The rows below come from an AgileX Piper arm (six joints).
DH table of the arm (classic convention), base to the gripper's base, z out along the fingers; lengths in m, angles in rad. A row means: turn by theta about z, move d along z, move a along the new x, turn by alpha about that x. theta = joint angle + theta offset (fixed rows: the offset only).
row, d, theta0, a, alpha
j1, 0.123, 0, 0, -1.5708
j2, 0, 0.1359, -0.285, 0
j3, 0, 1.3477, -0.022, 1.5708
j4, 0.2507, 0, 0, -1.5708
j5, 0, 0, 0, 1.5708
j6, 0.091, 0, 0, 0
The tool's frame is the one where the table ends.
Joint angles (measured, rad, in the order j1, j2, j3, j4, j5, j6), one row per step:
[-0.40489, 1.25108, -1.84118, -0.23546, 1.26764, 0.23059]
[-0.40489, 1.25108, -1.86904, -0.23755, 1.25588, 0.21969]
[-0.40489, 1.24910, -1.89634, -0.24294, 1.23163, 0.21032]
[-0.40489, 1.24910, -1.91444, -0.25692, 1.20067, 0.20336]
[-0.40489, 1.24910, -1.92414, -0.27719, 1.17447, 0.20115]
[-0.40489, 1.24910, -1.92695, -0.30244, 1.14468, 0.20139]
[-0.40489, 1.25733, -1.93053, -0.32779, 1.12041, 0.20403]
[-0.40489, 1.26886, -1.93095, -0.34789, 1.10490, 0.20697]
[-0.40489, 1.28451, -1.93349, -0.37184, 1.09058, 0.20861]
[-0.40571, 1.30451, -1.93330, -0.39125, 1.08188, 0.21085]
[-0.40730, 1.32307, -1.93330, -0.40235, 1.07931, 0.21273]
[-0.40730, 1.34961, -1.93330, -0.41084, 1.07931, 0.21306]
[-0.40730, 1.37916, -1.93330, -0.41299, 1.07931, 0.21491]
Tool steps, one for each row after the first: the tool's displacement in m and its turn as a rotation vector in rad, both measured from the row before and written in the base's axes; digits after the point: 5 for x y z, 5 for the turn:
[-0.00284, 0.00111, 0.00801, -0.02588, -0.02901, 0.00646]
[-0.00338, 0.00114, 0.00923, -0.03451, -0.04040, 0.00528]
[-0.00178, -0.00023, 0.00721, -0.03810, -0.03424, -0.00081]
[-0.00127, -0.00100, 0.00487, -0.03327, -0.02320, -0.00803]
[-0.00047, -0.00166, 0.00360, -0.03435, -0.01946, -0.01140]
[0.00248, -0.00291, 0.00176, -0.02698, -0.00929, -0.01294]
[0.00421, -0.00326, -0.00052, -0.01599, 0.00207, -0.01095]
[0.00533, -0.00403, -0.00090, -0.01831, 0.00697, -0.01298]
[0.00737, -0.00478, -0.00318, -0.00899, 0.01624, -0.01197]
[0.00678, -0.00415, -0.00366, -0.00067, 0.01722, -0.00863]
[0.01005, -0.00502, -0.00595, 0.00469, 0.02675, -0.00547]
[0.01136, -0.00508, -0.00716, 0.01136, 0.02657, -0.00196]

